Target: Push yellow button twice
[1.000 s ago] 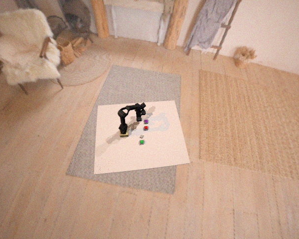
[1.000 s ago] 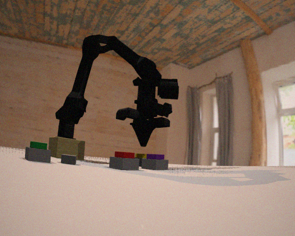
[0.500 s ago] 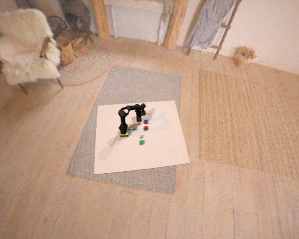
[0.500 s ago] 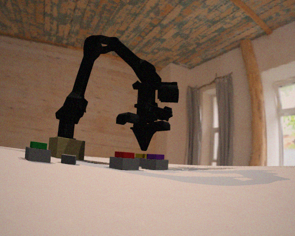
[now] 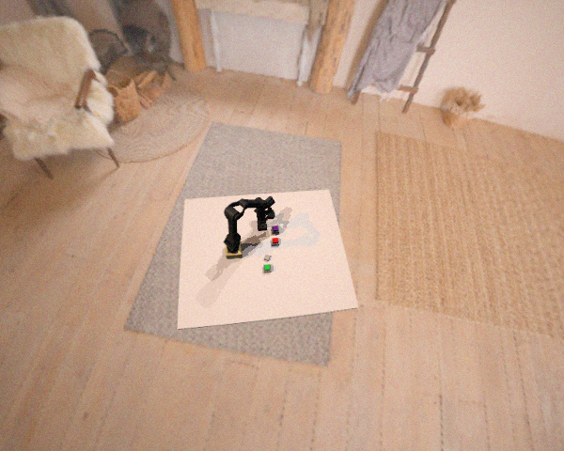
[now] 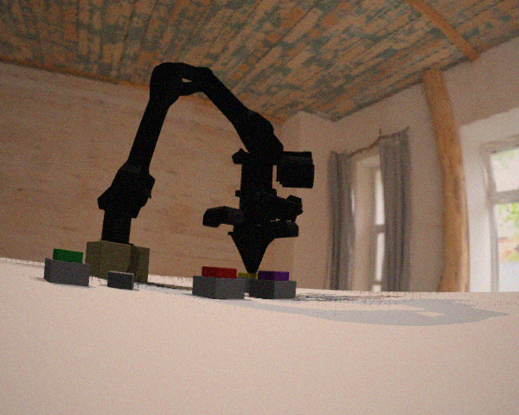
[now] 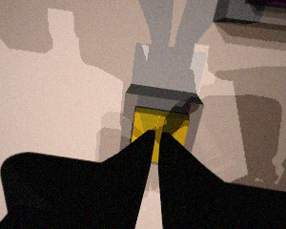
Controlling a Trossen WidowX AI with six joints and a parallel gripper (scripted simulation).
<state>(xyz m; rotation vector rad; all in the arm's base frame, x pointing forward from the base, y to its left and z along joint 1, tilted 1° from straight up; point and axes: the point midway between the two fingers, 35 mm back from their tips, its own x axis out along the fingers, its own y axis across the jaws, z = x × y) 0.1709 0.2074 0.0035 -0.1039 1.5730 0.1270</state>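
Now: the yellow button 10 mm below my gripper tip. The rest, counted from my gripper tip: purple button (100 mm ahead, 30 mm to the right); red button (120 mm to the right, 100 mm ahead); small grey block (240 mm to the right, 50 mm ahead, 20 mm below).
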